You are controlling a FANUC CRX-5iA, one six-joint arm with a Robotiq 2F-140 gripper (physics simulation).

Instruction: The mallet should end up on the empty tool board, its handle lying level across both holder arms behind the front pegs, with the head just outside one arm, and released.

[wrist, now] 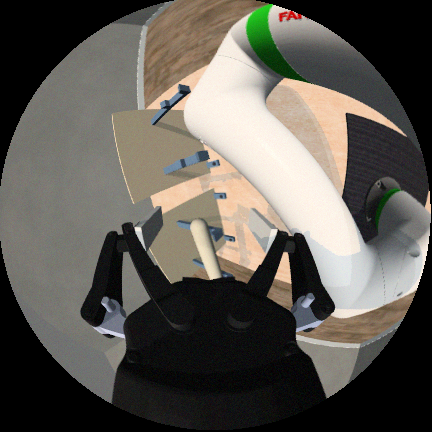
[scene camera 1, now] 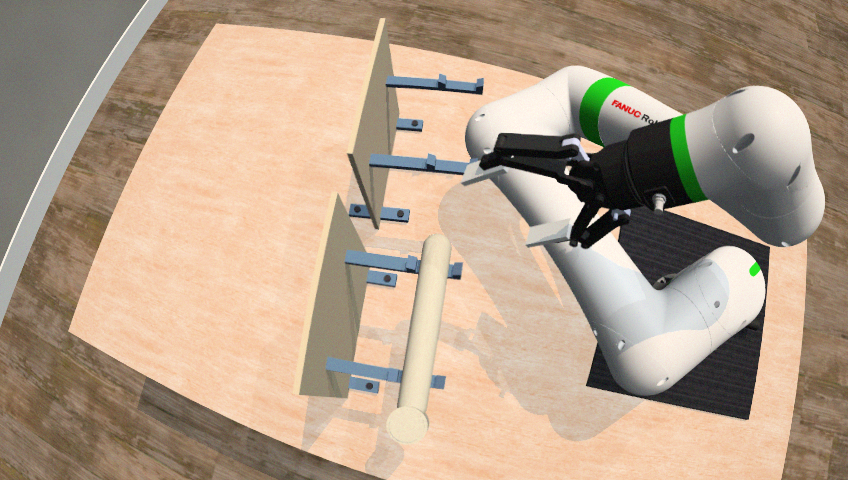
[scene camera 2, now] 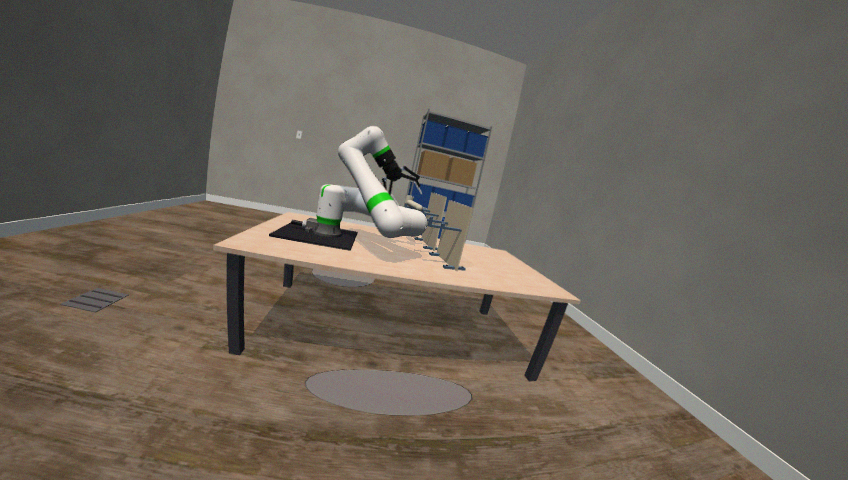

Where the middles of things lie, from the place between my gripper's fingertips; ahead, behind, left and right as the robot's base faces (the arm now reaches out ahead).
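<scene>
I can see the mallet (scene camera 1: 408,424), and my hand is 4 cm short of it, 19 cm to the right of it, and 4 cm above it.
</scene>
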